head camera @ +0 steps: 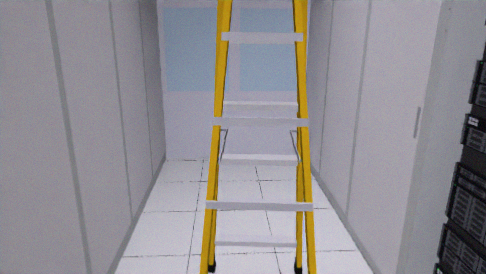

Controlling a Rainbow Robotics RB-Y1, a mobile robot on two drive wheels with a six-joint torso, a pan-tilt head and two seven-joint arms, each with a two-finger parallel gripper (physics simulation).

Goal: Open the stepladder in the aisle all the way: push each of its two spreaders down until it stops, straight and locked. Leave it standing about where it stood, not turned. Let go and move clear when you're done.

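Places are measured from the robot's base along level axes (x back, y right, z up), in centimetres.
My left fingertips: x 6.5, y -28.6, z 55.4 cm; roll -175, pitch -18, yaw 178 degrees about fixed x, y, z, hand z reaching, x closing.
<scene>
Behind a point stands the place of what it marks.
The yellow stepladder [212, 170] {x -101.3, y -17.0, z 99.9 cm} stands upright in the aisle, a little right of the middle of the head view, with grey steps and bars between its rails. Its top and its near feet are out of view. The left spreader [224, 145] {x -120.3, y -14.5, z 103.2 cm} and the right spreader [294, 145] {x -121.0, y 14.5, z 103.6 cm} show as thin grey bars between the near and far rails; both are bent, not straight. The far legs end in black feet on the floor. Neither of my grippers shows in the head view.
Grey cabinet walls line the aisle on the left [90, 125] {x -156.4, y -89.3, z 100.1 cm} and the right [385, 100] {x -190.2, y 73.8, z 109.7 cm}. A rack of dark servers [467, 195] {x -123.0, y 88.6, z 82.4 cm} stands at the far right, beside an upright handle [417, 122] {x -154.4, y 77.7, z 105.9 cm}. A wall with pale blue panels [190, 50] {x -373.3, y -78.4, z 126.8 cm} closes the far end.
</scene>
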